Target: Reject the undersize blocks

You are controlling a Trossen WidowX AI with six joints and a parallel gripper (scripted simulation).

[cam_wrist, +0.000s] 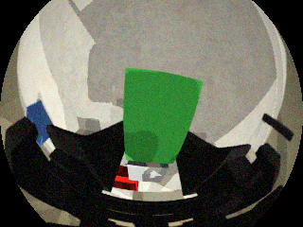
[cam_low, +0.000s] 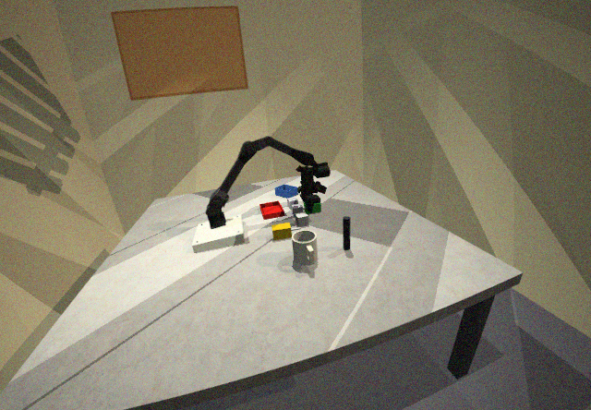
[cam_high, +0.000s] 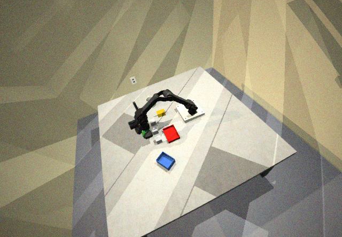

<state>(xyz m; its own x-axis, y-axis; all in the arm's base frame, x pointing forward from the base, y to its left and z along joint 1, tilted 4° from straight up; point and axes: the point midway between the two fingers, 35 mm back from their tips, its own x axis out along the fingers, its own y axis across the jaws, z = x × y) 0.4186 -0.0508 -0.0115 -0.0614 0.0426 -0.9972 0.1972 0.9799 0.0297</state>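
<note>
Right now the steel block is 60 mm behind my gripper tip, 10 mm to the left of it and 10 mm above it. Round my gripper tip: green GO gauge (10 mm behind, 20 mm above); then red reject tray (150 mm behind, 110 mm to the left); then yellow block (160 mm behind, 140 mm to the right, 10 mm above).
</note>
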